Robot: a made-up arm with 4 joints.
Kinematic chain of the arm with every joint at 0, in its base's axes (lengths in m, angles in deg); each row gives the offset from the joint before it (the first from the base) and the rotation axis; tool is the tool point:
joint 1: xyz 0 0 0.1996 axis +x
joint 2: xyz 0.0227 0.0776 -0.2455 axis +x
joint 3: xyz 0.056 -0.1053 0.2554 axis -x
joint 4: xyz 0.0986 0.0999 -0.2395 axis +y
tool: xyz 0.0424 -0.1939 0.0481
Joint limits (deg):
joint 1: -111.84..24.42
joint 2: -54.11..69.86
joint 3: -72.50..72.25
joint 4: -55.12..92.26
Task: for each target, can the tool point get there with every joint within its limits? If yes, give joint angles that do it. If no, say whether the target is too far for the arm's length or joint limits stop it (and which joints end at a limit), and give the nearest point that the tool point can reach.
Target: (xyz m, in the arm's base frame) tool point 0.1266 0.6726 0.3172
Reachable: no: joint limits stop it (at a limit: joint 1, joint 3, joint 4) | nearest point 0.2237 0.3074 0.0916 | short by 0.440 m
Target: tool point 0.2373 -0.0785 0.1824
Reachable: yes | joints 1.10 -38.63 19.30 27.88
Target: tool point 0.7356 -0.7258 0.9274
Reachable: no: too far | nearest point 0.2291 -0.4312 0.6320 | short by 0.656 m
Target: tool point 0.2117 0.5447 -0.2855
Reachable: no: joint limits stop it (at a limit: joint 1, joint 2, joint 4) | nearest point 0.2237 0.2136 -0.1949 | short by 0.343 m
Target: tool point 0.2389 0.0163 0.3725
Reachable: yes | joints -54.94 -25.82 61.21 32.49
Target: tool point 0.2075 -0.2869 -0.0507
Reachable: yes | joints 1.95 33.95 50.75 -13.29
